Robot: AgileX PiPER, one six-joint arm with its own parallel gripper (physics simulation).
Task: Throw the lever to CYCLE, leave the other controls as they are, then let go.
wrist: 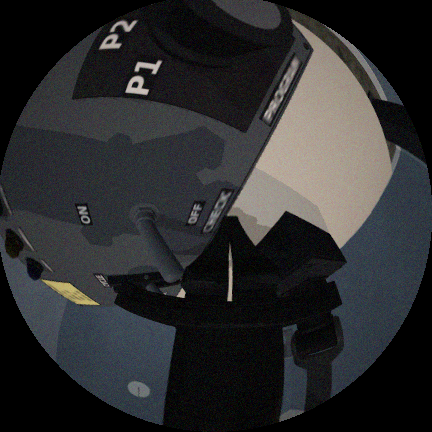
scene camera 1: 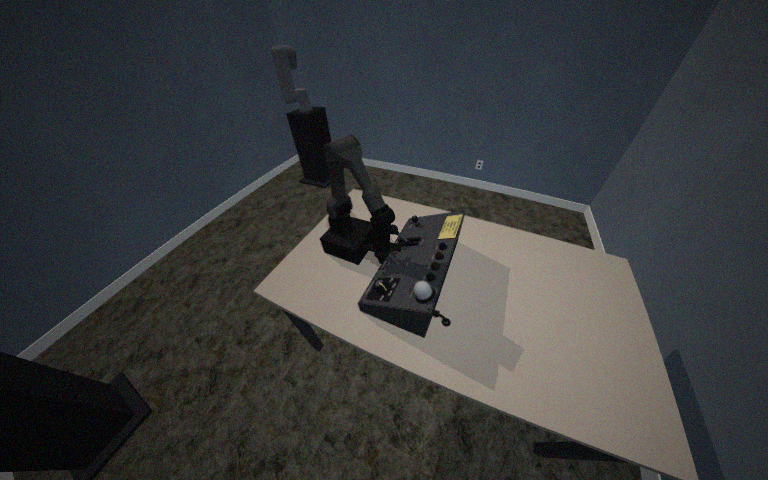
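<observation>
A dark sloped control panel stands on the table. In the wrist view, the lever sticks out of a dark slot near the CYCLE label. It stands roughly mid-slot, away from the CYCLE end, and is partly hidden by the gripper. The ON/OFF toggle, marked CHECK, leans toward the fingers. My gripper is shut, with a thin slit between the fingers and nothing held. It is at the panel's near edge, beside the toggle. Whether it touches the toggle is unclear.
The PROGRAM dial sits on the panel. A white ball knob, a row of small dark lamps and a yellow label are also on it. A side crank sticks out over the table.
</observation>
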